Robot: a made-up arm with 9 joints. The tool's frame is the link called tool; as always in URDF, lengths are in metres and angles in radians. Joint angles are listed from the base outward.
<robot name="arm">
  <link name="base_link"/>
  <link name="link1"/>
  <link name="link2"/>
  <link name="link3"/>
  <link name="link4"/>
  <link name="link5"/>
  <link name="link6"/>
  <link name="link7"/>
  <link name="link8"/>
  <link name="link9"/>
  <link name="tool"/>
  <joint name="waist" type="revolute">
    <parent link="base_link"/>
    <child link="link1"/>
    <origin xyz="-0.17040 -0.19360 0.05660" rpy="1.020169 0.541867 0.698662"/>
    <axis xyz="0 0 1"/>
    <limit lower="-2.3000" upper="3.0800"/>
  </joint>
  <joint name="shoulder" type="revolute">
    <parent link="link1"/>
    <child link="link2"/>
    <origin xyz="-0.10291 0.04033 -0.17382" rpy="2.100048 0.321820 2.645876"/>
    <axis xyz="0 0 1"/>
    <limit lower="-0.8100" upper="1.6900"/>
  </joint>
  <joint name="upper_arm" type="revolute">
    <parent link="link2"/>
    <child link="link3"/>
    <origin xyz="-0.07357 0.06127 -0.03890" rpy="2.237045 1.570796 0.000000"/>
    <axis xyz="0 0 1"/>
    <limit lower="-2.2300" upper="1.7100"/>
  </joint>
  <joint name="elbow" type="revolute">
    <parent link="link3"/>
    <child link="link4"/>
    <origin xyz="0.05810 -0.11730 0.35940" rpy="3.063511 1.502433 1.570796"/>
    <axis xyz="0 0 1"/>
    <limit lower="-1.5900" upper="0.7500"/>
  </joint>
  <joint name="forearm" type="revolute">
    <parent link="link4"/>
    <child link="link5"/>
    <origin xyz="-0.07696 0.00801 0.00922" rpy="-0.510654 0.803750 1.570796"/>
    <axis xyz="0 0 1"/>
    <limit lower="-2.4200" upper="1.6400"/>
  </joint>
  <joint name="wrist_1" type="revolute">
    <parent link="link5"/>
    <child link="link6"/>
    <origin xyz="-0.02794 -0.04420 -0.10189" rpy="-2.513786 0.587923 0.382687"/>
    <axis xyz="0 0 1"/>
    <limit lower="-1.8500" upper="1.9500"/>
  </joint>
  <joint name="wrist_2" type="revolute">
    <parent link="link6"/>
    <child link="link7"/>
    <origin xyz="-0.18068 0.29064 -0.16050" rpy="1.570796 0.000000 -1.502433"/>
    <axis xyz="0 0 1"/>
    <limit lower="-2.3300" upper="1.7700"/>
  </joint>
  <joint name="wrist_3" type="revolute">
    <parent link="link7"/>
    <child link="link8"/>
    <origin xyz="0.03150 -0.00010 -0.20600" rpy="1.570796 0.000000 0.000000"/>
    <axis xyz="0 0 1"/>
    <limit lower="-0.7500" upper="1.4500"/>
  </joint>
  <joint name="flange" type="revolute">
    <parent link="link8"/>
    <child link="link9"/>
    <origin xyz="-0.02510 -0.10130 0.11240" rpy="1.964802 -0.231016 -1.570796"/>
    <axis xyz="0 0 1"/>
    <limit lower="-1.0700" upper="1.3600"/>
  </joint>
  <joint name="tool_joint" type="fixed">
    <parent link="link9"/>
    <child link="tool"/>
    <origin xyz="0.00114 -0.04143 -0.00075" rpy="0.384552 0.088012 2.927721"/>
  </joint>
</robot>
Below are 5 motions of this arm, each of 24 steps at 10 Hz.
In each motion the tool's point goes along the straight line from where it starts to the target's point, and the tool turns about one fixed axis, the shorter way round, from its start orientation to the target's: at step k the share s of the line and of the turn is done. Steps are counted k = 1, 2, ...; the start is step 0. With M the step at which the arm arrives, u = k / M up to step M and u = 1 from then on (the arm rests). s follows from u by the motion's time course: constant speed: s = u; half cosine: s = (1 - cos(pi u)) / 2; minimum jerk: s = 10 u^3 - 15 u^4 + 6 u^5.
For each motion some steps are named. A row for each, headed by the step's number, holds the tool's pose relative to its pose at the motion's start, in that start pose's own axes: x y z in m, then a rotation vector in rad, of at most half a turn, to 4 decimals.
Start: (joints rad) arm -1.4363 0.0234 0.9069 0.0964 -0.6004 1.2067 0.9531 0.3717 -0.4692
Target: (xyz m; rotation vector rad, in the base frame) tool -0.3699 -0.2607 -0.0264 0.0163 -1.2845 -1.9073
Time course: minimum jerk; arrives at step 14
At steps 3, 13, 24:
3: -0.0070 -0.0138 -0.0187 0.0926 0.0209 0.0339
13: -0.1005 -0.1983 -0.2685 1.3285 0.2994 0.4857
24: -0.1008 -0.1989 -0.2693 1.3328 0.3004 0.4873

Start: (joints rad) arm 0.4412 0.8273 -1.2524 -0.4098 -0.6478 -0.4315 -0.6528 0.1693 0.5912
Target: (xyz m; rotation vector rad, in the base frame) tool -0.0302 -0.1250 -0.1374 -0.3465 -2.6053 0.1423
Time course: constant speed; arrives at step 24
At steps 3, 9, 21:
3: -0.0090 -0.0008 -0.0328 -0.2338 -0.0495 -0.1413
9: -0.0270 -0.0023 -0.0985 -0.7015 -0.1486 -0.4240
21: -0.0630 -0.0054 -0.2299 -1.6369 -0.3468 -0.9894

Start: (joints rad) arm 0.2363 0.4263 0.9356 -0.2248 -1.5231 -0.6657 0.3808 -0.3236 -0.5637
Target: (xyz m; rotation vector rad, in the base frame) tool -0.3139 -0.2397 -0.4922 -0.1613 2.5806 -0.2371
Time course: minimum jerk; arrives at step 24
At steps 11, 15, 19, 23, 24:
11: 0.0729 0.0676 -0.1440 -0.1281 0.5663 0.0927
15: 0.1251 0.1160 -0.2472 -0.2200 0.9720 0.1590
19: 0.1614 0.1497 -0.3191 -0.2839 1.2546 0.2053
23: 0.1725 0.1599 -0.3409 -0.3033 1.3402 0.2193
24: 0.1726 0.1600 -0.3411 -0.3035 1.3411 0.2194

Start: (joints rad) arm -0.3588 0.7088 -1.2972 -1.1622 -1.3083 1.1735 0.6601 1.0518 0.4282
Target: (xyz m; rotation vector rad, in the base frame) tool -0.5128 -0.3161 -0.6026 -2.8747 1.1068 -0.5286
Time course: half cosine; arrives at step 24
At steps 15, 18, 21, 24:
15: 0.1546 0.1004 -0.2105 -0.2399 0.9729 -0.1928
18: 0.1909 0.1239 -0.2600 -0.2962 1.2012 -0.2380
21: 0.2152 0.1396 -0.2930 -0.3338 1.3538 -0.2683
24: 0.2237 0.1452 -0.3046 -0.3470 1.4073 -0.2789

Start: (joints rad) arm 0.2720 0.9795 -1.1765 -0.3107 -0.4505 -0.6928 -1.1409 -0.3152 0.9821
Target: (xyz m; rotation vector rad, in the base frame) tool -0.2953 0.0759 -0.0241 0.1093 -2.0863 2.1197
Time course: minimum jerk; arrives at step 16
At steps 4, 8, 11, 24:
4: 0.0284 -0.0255 0.0185 -0.1137 -0.1654 -0.0163
8: 0.1374 -0.1232 0.0892 -0.5491 -0.7991 -0.0785
11: 0.2253 -0.2021 0.1463 -0.9004 -1.3104 -0.1287
24: 0.2747 -0.2464 0.1784 -1.0981 -1.5981 -0.1570

